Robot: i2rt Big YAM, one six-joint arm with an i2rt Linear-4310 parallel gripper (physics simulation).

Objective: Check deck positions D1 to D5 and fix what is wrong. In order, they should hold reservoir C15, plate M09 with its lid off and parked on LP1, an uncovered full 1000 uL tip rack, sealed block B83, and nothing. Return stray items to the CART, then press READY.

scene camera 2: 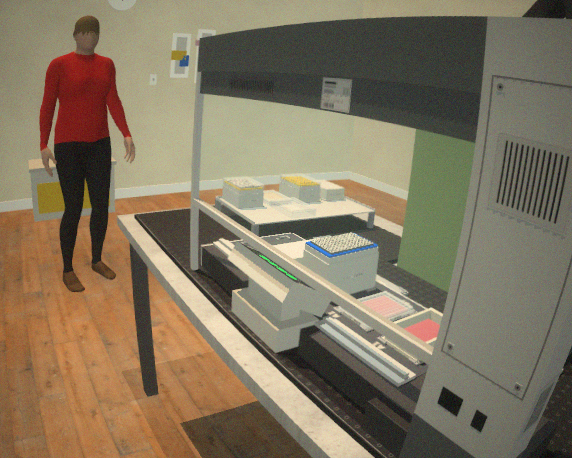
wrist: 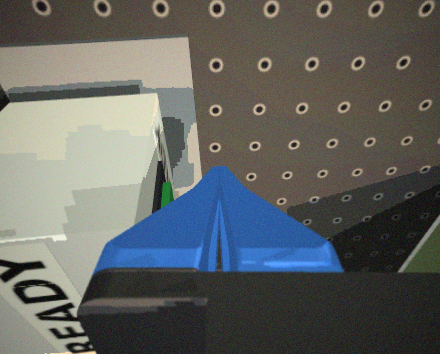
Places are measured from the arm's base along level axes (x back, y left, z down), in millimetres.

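Pixels of known places: gripper, between the fingertips: [wrist: 219, 178].
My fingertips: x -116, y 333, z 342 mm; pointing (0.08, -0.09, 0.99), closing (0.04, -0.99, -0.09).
For each thing: its middle in the pictures, then the offset to it from my fingertips. "spot": a spot on its surface instead.
- pale housing, middle of its body: [wrist: 98, 194] dx +2, dy +54, dz -2 mm
- READY lettering, a spot on its surface: [wrist: 42, 302] spot: dx -6, dy +55, dz -54 mm
- green button, middle of its body: [wrist: 153, 240] dx +2, dy +27, dz -30 mm
- reservoir with red liquid, middle of its body: [scene camera 2: 424, 333] dx -303, dy -112, dz -20 mm
- grey instrument tower, middle of its body: [scene camera 2: 516, 298] dx -480, dy +99, dz -227 mm
My gripper [wrist: 219, 178] is shut and empty, its blue fingers together beside a pale housing [wrist: 100, 175] with READY lettering [wrist: 42, 302]. Part of a green button [wrist: 167, 194] shows left of the fingertips; I cannot tell whether they touch it. The gripper does not show in the scene view. There, an uncovered tip rack [scene camera 2: 340, 270] with a blue rim stands on the deck, full as far as I can see. A plate with pink wells [scene camera 2: 384, 305] and a reservoir with red liquid [scene camera 2: 424, 330] lie to its right. A flat dark-topped item [scene camera 2: 282, 238] lies behind it to the left.
A raised white shelf [scene camera 2: 310, 218] behind the deck holds a tip box [scene camera 2: 243, 193], a yellow-topped rack [scene camera 2: 300, 190], a small pale box [scene camera 2: 332, 191] and clear flat items. A long rail [scene camera 2: 310, 275] and a grey instrument tower [scene camera 2: 480, 280] border the deck. A person [scene camera 2: 84, 100] stands left.
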